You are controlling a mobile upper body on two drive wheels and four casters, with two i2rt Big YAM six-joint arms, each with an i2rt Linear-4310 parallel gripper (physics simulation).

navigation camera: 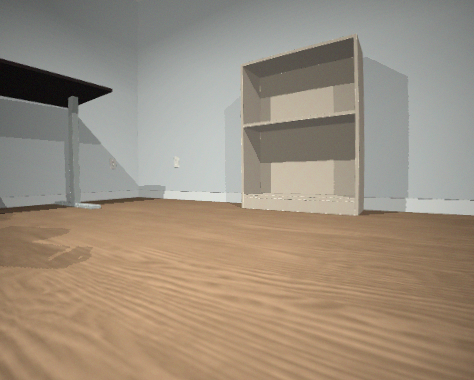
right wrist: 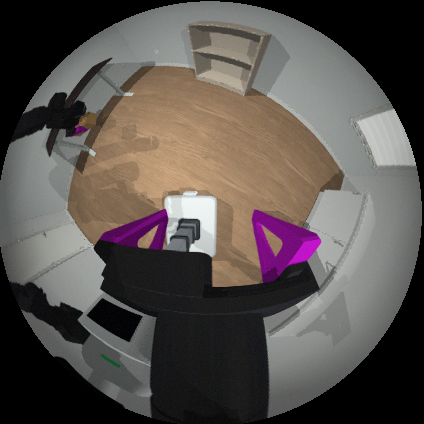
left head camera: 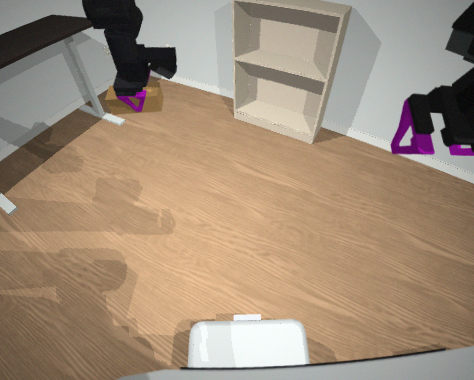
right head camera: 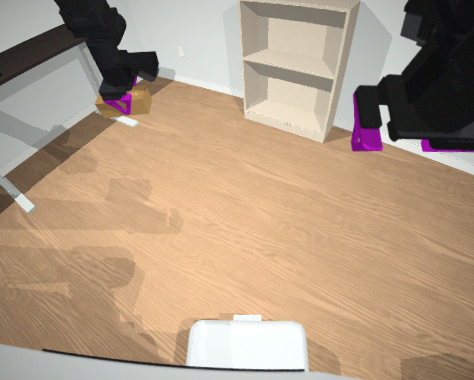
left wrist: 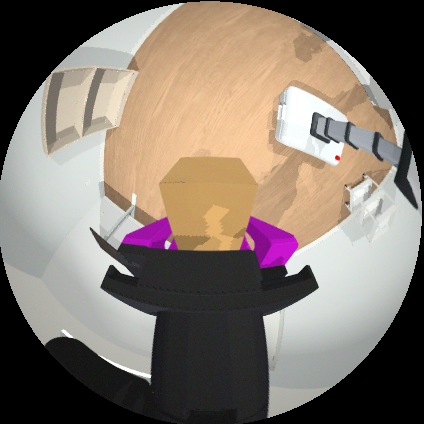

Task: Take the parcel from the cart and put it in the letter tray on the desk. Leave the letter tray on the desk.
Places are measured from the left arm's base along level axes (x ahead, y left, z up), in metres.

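Where they show: left gripper, fingertip midpoint: (right wrist: 86, 124) (left head camera: 140, 103) (right head camera: 129, 106) (left wrist: 209, 212); right gripper, fingertip midpoint: (right wrist: 209, 213) (left head camera: 422, 149) (right head camera: 388, 146).
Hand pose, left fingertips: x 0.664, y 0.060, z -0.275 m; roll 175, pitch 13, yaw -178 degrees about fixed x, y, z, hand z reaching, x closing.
After its pixels a point has its place.
The brown box-shaped parcel (left head camera: 155, 103) {x 0.636, y 0.010, z -0.260 m} (right head camera: 142, 104) {x 0.635, y 0.007, z -0.255 m} (left wrist: 208, 200) {x 0.656, y 0.013, z -0.232 m} (right wrist: 89, 120) {x 0.646, y 0.002, z -0.252 m} is held in the air by my left gripper (left head camera: 140, 90) (right head camera: 127, 93) (left wrist: 209, 212) {x 0.664, y 0.060, z -0.275 m}, which is shut on it. In the left head camera it appears just right of the near desk leg. The desk (left head camera: 45, 32) {x 2.103, y 1.250, z -0.460 m} (right head camera: 35, 55) {x 1.822, y 1.300, z -0.460 m} (navigation camera: 45, 85) {x 2.050, y 1.255, z -0.485 m} has a dark top and grey legs and is cut off at the left. The letter tray does not show. The white cart (left wrist: 360, 192) {x -1.102, y 0.144, z -1.278 m} stands at the right of the left wrist view. My right gripper (left head camera: 440, 144) (right head camera: 404, 142) {x 0.329, y -0.445, z -0.145 m} (right wrist: 209, 213) {x 0.329, y -0.445, z -0.145 m} is open and empty.
A beige two-compartment bookshelf (left head camera: 334, 75) {x 1.994, y -0.990, z -0.853 m} (right head camera: 344, 75) (right wrist: 257, 62) {x 1.912, y -0.937, z -0.808 m} (navigation camera: 359, 125) {x 1.815, y -0.880, z -0.885 m} stands against the wall. The robot's white base (left head camera: 270, 345) {x 0.209, y -0.320, z -1.150 m} (right head camera: 270, 345) {x 0.216, y -0.327, z -1.150 m} (right wrist: 204, 210) {x 0.180, y -0.375, z -1.150 m} shows at the bottom of the head views. A white cabinet (right wrist: 337, 210) {x 0.259, y -1.871, z -0.888 m} is at the right of the right wrist view.
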